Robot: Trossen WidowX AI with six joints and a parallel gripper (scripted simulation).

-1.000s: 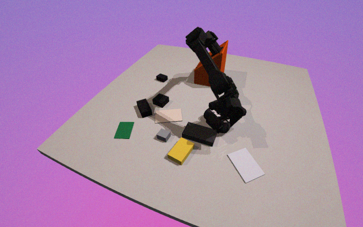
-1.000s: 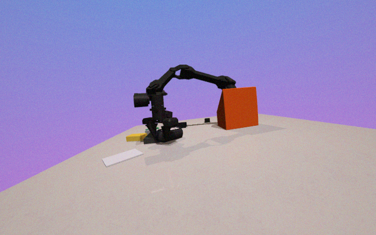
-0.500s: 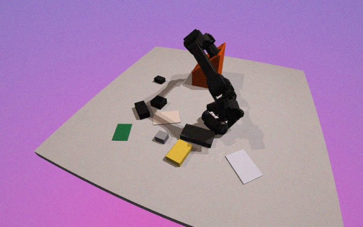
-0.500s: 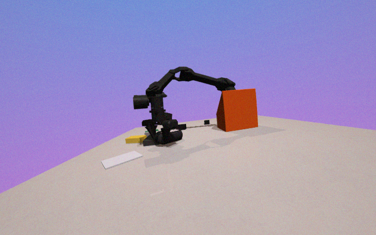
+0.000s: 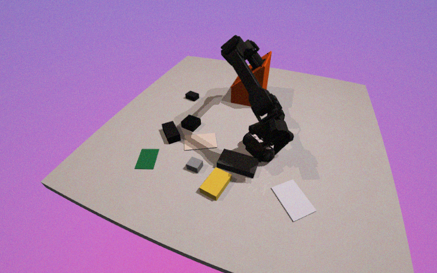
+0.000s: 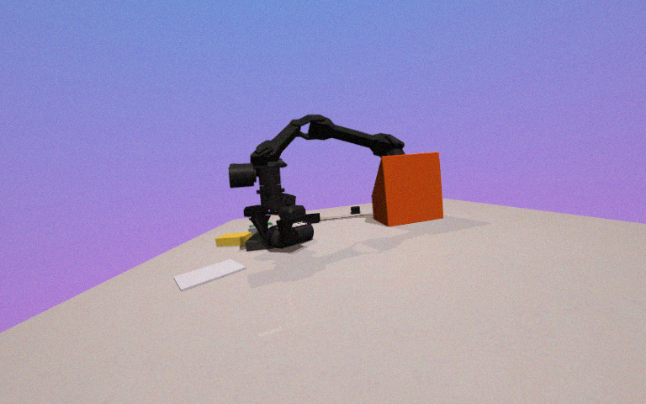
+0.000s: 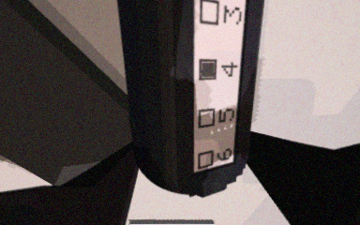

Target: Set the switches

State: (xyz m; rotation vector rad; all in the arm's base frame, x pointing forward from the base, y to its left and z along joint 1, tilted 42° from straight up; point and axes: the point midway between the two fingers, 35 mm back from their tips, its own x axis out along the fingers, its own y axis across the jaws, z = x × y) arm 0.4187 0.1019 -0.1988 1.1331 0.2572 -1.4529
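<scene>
My gripper tip is now 70 mm short of the dark grey box, 90 mm to the left of it and 10 mm above it. Also, from my gripper tip: grey cube 150 mm ahead, 230 mm to the right, 10 mm below; then beige card 30 mm ahead, 290 mm to the right, 20 mm below; then yellow block 190 mm ahead, 120 mm to the right, 10 mm below.
</scene>
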